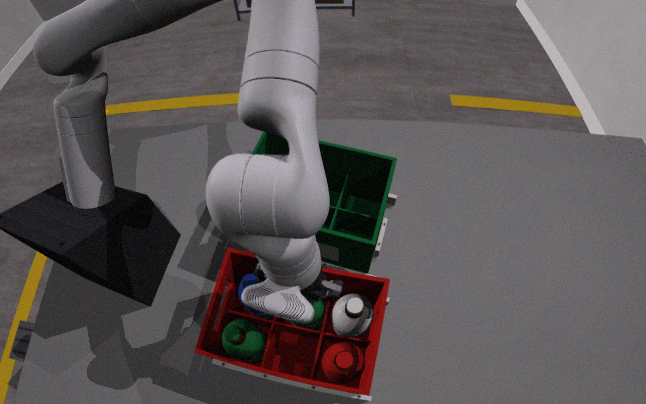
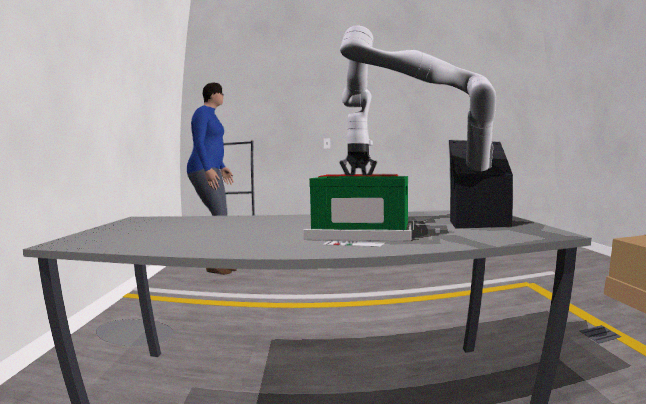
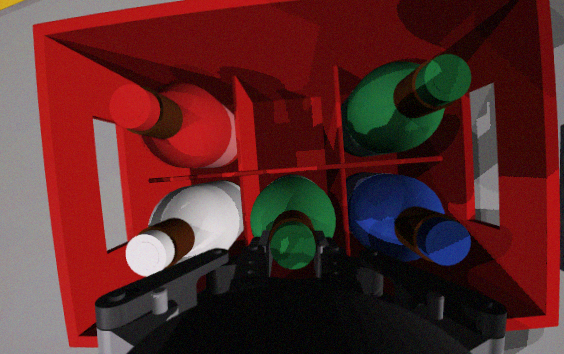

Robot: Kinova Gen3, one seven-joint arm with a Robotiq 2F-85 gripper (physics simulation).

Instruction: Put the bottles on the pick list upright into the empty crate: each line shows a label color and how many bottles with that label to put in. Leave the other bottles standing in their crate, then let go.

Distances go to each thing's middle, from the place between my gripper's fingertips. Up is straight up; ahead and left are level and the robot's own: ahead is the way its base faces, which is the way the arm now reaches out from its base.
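Counted from my hand, the blue bottle (image 3: 398, 215) is 9 cm behind and 4 cm below. The red bottle (image 1: 343, 362) is 8 cm ahead of my hand, 11 cm to the right of it and 4 cm below it. That leaves the white bottle (image 3: 190, 220), which sits 2 cm to the right of my hand, 4 cm below it and 9 cm ahead of it.
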